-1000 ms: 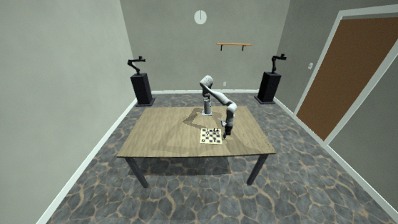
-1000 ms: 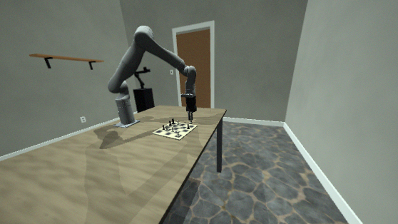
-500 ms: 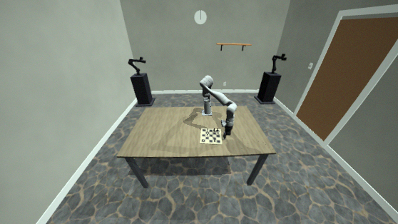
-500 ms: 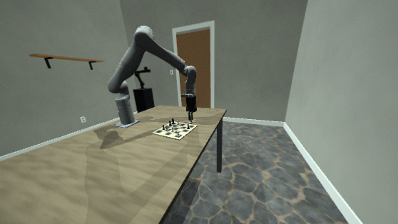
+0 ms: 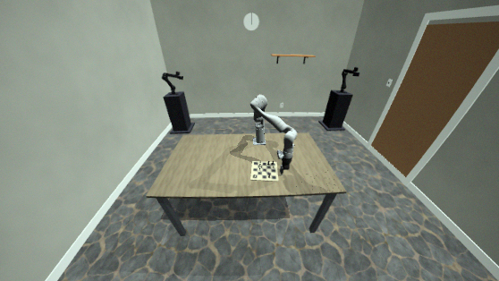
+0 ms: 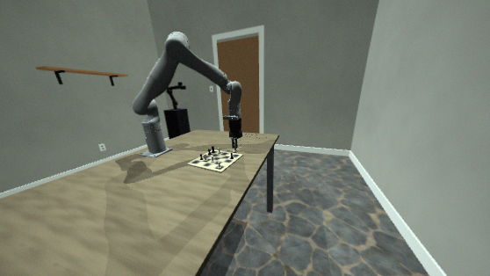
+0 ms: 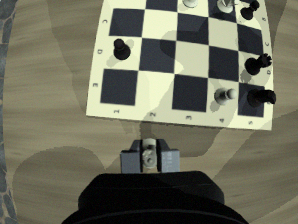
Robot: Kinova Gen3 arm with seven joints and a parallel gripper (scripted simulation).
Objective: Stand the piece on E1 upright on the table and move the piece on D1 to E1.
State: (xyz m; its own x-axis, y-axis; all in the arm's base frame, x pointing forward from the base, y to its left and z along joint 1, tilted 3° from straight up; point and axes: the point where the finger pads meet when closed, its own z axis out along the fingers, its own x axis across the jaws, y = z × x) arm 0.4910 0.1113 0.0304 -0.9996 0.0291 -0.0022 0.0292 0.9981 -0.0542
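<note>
My hand is 2 cm above the white piece. The rest, counted from my hand: chessboard 13 cm to the right, 6 cm behind, 4 cm below.
</note>
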